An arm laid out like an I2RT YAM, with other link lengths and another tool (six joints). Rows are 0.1 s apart.
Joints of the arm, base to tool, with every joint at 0 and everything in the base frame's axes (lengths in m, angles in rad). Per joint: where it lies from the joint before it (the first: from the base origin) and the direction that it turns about. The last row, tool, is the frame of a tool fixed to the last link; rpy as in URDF.
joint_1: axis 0 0 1 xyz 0.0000 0.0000 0.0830
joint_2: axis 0 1 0 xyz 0.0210 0.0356 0.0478
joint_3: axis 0 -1 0 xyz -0.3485 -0.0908 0.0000
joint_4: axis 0 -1 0 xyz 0.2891 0.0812 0.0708
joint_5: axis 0 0 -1 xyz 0.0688 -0.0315 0.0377
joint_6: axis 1 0 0 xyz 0.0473 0.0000 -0.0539
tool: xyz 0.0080 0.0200 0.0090 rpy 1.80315 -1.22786 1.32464
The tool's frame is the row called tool.
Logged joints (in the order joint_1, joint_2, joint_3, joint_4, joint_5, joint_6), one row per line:
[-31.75, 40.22, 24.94, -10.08, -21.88, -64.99]
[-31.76, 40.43, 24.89, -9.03, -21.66, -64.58]
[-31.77, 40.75, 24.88, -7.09, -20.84, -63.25]
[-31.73, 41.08, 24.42, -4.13, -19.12, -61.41]
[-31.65, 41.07, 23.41, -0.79, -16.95, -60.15]
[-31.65, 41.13, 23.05, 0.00, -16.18, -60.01]
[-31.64, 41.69, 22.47, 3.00, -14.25, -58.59]
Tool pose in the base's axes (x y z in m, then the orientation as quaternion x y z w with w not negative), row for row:
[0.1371, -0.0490, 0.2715, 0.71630, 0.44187, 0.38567, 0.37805]
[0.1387, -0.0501, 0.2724, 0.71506, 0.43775, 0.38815, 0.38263]
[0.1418, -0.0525, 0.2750, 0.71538, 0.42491, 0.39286, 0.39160]
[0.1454, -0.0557, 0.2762, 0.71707, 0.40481, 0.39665, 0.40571]
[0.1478, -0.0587, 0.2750, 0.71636, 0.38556, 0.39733, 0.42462]
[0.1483, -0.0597, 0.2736, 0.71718, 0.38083, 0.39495, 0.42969]
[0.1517, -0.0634, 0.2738, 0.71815, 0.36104, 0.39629, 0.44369]
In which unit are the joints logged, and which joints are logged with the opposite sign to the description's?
The joints are logged in degrees. Opposite sign: none.
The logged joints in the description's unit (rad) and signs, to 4 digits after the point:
[-0.5541, 0.7020, 0.4353, -0.1759, -0.3819, -1.1343]
[-0.5543, 0.7056, 0.4344, -0.1576, -0.3780, -1.1271]
[-0.5545, 0.7112, 0.4342, -0.1237, -0.3637, -1.1039]
[-0.5538, 0.7170, 0.4262, -0.0721, -0.3337, -1.0718]
[-0.5524, 0.7168, 0.4086, -0.0138, -0.2958, -1.0498]
[-0.5524, 0.7179, 0.4023, 0.0000, -0.2824, -1.0474]
[-0.5522, 0.7276, 0.3922, 0.0524, -0.2487, -1.0226]

